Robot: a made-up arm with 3 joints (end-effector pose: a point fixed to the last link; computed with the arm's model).
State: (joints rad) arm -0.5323 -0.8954 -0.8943
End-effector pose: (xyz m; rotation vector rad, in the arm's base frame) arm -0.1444 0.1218 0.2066 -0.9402 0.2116 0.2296
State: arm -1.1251 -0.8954 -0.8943
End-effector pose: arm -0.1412 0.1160 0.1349 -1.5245 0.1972 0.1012
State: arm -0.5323 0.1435 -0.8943
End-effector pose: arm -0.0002 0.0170 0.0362 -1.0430 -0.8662 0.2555
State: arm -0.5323 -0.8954 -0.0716
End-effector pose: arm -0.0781 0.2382 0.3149 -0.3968 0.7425 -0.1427
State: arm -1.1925 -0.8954 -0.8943
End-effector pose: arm -0.1404 0.1127 0.1273 -1.5906 0.1947 0.0849
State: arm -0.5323 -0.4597 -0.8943
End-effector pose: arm -0.1103 0.0697 0.1191 -1.0054 -0.2374 0.2459
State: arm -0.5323 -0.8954 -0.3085
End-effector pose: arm -0.1084 0.2141 0.2819 -0.5601 0.5965 -0.0358
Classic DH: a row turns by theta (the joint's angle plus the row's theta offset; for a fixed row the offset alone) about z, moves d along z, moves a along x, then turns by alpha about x. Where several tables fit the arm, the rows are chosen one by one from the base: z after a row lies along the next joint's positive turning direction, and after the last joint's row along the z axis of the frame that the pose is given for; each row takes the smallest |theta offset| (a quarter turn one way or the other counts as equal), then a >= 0, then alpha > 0; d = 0 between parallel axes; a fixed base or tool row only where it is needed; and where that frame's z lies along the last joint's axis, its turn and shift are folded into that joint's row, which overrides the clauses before.
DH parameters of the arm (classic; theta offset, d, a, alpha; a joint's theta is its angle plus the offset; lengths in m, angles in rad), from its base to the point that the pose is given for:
base (fixed): -1.3997 0.1847 -0.024 -1.5397
joint 1: 1.5654 0.1156 -0.0818 1.7418
joint 2: 0.0107 -0.0248 0.0252 -2.4509
joint 3: -1.4822 -0.0834 -0.215 1.6165
tool (fixed): 0.8052 -0.0154 0 0

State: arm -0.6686 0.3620 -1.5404
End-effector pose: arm 0.1602 -0.0815 0.0840 -1.5702 -1.6145 0.3649
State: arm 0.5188 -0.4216 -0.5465
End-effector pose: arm -0.1205 0.0894 0.2720 0.2683 0.0509 0.1959
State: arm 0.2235 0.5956 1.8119
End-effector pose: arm -0.0013 -0.0788 0.3939 1.3767 0.8305 0.5035
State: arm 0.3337 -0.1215 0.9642
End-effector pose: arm -0.0109 -0.0034 0.4408 1.0635 0.8798 0.1767
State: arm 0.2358 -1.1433 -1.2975
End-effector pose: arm -0.1419 0.0254 0.2627 -0.3510 0.1055 0.5309
